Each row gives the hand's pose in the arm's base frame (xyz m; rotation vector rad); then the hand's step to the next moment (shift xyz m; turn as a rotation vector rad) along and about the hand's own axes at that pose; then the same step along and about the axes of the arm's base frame.
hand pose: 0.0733 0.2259 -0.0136 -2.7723 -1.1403 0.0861
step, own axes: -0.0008 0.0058 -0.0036 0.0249 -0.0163 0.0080
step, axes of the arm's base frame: 0.0038 -0.0050 0.0027 0.0055 0.0298 -0.0054
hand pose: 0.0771 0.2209 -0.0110 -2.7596 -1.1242 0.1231
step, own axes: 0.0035 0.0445 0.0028 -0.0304 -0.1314 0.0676
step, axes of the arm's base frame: 0.0327 -0.0286 -0.0107 -0.1211 0.0792 -0.0427
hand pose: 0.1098 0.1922 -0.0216 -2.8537 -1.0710 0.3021
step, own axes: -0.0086 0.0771 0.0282 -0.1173 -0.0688 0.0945
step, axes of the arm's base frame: 0.0373 -0.0636 -0.0372 -0.1505 -0.0250 -0.0643
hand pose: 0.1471 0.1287 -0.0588 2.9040 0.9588 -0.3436
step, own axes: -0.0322 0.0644 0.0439 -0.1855 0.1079 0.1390
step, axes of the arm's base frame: 0.0048 -0.0762 -0.0359 -0.1072 -0.2125 -0.0935
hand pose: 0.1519 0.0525 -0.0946 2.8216 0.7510 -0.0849
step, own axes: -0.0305 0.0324 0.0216 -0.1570 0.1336 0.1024
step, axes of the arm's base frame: -0.0103 -0.0470 -0.0113 -0.0698 -0.2121 -0.0560
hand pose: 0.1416 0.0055 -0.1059 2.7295 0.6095 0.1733
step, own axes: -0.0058 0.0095 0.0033 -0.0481 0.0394 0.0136
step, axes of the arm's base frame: -0.0009 -0.0116 0.0000 -0.0253 -0.0584 -0.0011
